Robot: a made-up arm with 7 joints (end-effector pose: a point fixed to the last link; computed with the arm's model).
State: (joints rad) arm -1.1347 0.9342 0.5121 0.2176 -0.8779 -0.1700 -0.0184
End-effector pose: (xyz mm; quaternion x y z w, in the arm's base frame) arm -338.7 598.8 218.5 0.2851 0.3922 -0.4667 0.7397
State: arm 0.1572 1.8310 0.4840 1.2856 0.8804 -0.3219 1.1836
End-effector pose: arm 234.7 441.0 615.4 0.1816 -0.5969 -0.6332 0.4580
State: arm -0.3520 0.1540 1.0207 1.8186 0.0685 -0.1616 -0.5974
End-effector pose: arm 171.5 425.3 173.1 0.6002 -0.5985 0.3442 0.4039
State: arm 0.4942 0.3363 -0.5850 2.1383 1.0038 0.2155 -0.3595
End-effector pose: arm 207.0 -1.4 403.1 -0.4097 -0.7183 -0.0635 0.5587
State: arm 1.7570 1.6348 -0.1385 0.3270 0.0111 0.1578 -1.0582
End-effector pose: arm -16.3 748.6 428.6 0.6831 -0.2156 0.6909 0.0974
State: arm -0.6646 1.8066 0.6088 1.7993 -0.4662 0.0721 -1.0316
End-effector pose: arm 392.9 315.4 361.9 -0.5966 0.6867 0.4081 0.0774
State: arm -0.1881 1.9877 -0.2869 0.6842 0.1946 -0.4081 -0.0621
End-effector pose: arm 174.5 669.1 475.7 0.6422 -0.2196 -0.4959 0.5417
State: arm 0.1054 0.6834 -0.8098 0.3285 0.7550 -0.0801 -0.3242
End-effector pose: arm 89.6 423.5 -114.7 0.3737 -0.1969 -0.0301 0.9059
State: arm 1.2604 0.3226 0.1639 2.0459 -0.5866 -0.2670 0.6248
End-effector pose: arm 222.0 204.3 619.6 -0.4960 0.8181 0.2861 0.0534
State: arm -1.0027 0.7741 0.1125 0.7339 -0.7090 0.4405 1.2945
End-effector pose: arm -219.3 484.2 37.5 -0.1535 0.5841 -0.1772 0.7771
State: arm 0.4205 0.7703 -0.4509 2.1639 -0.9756 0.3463 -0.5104
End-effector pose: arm 322.7 106.1 315.4 0.5842 -0.7702 -0.2454 0.0728
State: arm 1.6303 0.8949 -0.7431 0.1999 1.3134 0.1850 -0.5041
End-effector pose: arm 391.5 564.2 444.6 0.1651 -0.5954 0.5731 0.5384
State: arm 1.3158 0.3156 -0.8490 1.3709 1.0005 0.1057 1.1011
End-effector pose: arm 363.1 18.0 454.7 -0.4904 -0.5485 -0.6278 0.2540
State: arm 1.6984 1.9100 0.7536 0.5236 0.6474 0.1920 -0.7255
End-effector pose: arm -305.8 636.9 487.6 -0.1696 0.5075 -0.8153 0.2214
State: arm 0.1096 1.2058 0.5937 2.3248 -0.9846 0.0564 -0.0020
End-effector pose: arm 246.1 265.1 518.0 -0.7904 0.4877 0.3654 0.0622
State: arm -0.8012 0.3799 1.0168 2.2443 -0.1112 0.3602 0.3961
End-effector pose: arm 155.9 341.0 253.3 0.3995 -0.4699 -0.1739 0.7677
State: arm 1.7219 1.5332 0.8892 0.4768 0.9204 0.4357 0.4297
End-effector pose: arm -132.8 673.0 475.2 0.1266 0.9189 -0.3597 0.1010
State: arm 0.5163 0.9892 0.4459 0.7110 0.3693 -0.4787 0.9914
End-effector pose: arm 270.8 582.5 250.3 0.1625 -0.7691 -0.2228 0.5765
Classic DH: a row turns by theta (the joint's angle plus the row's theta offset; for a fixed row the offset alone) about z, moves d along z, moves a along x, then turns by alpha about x. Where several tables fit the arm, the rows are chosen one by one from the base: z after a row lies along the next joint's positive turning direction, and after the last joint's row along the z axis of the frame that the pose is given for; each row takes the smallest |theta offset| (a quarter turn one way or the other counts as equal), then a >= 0, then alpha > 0; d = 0 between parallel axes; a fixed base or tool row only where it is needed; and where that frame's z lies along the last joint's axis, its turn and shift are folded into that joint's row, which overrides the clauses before.
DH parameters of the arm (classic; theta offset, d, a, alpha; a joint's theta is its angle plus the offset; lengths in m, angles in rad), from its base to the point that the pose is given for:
base (fixed): 0 0.37 0 1.5708
joint 1: 1.5708 -0.14 0.02 1.5708
joint 2: -1.5708 0 0.01 -1.5708
joint 3: 1.5708 -0.25 0.02 -1.5708
joint 4: 0 0 0.03 1.5708
joint 5: 0 -0.36 0 1.5708
joint 6: 1.5708 -0.04 0.02 1.5708
joint 7: -1.5708 0 0.03 -1.5708
tool (fixed): 1.5708 0 0 0

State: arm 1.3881 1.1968 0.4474 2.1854 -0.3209 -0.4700 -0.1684
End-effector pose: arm -4.9 260.6 671.2 -0.6335 0.5819 0.1092 0.4981
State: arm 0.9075 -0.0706 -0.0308 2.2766 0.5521 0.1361 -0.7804
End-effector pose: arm 147.7 89.1 574.1 -0.2688 -0.8855 0.3459 0.1548
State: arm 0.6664 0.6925 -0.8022 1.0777 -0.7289 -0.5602 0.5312
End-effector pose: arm 393.5 310.0 84.8 0.1390 -0.3586 -0.8460 0.3692
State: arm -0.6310 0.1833 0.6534 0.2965 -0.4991 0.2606 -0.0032
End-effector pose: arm -288.9 221.9 -122.4 0.1809 0.3027 0.0316 0.9352
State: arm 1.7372 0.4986 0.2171 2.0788 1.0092 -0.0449 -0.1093
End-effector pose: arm -28.2 194.4 636.9 0.2294 0.9104 0.0579 0.3394
